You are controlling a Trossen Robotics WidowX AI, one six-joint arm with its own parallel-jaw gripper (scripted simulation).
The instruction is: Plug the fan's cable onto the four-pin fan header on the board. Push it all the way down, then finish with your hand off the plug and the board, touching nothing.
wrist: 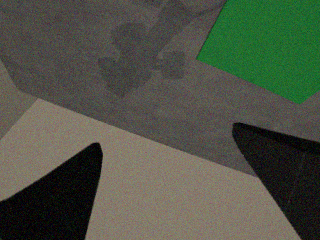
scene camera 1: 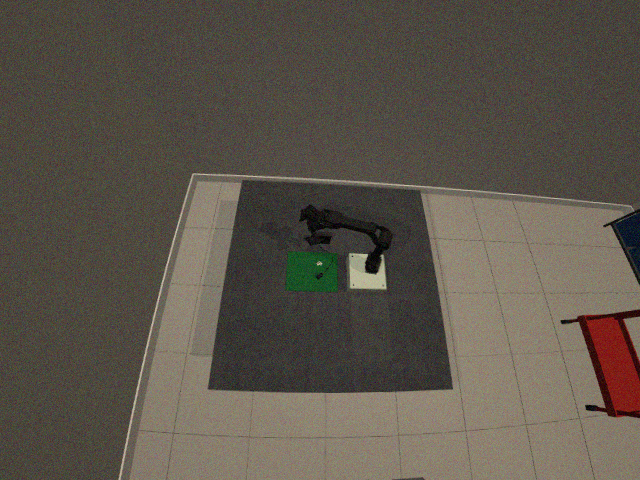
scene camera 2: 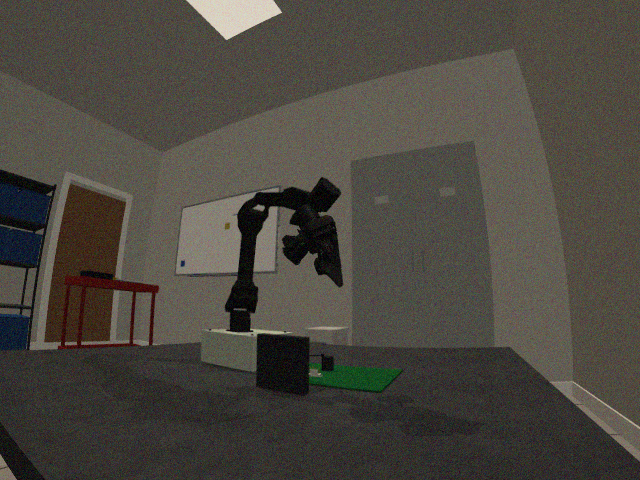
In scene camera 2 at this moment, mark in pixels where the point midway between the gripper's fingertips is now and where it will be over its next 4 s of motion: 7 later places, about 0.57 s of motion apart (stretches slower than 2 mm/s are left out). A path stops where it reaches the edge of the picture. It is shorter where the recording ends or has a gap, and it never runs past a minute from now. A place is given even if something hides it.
My gripper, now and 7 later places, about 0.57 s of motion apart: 339, 276; 333, 314; 331, 348; 331, 359; 330, 365; 330, 349; 328, 349; 324, 350
